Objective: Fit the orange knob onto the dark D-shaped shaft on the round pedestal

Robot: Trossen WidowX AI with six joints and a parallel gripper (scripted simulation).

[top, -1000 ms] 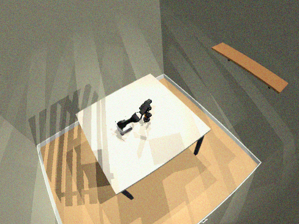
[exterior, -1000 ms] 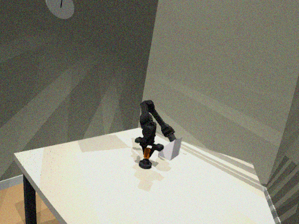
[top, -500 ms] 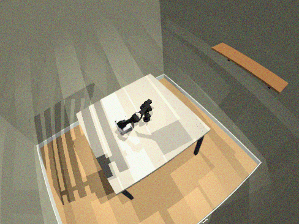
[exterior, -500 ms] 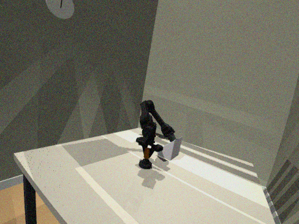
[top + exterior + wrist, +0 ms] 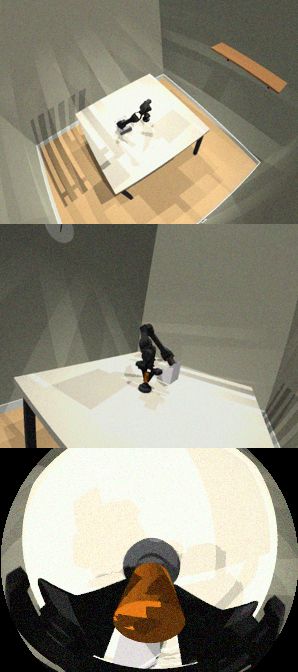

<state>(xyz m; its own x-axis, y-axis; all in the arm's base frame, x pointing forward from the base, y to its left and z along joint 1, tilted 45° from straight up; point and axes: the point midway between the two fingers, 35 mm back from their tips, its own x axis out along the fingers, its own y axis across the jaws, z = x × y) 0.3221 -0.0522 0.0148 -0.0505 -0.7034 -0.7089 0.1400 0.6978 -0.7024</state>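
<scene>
Right now the dark round pedestal is 40 mm below my gripper tip. The rest, counted from my gripper tip: orange knob (20 mm above).
</scene>
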